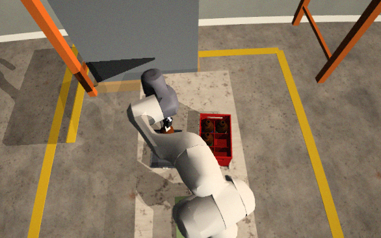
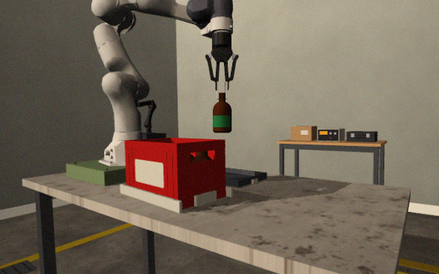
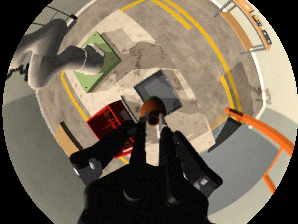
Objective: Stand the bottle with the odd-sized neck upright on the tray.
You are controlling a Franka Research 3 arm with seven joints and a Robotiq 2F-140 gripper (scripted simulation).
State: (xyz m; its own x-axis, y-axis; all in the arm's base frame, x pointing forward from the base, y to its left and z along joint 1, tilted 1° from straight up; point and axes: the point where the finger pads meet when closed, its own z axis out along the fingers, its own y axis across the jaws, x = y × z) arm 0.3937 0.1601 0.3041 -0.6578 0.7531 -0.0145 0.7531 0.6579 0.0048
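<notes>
The brown bottle lies 90 mm below my hand. Round my hand: dark tray: 30 mm to the left, 340 mm below; then red crate: 10 mm ahead, 270 mm to the right, 270 mm below.
</notes>
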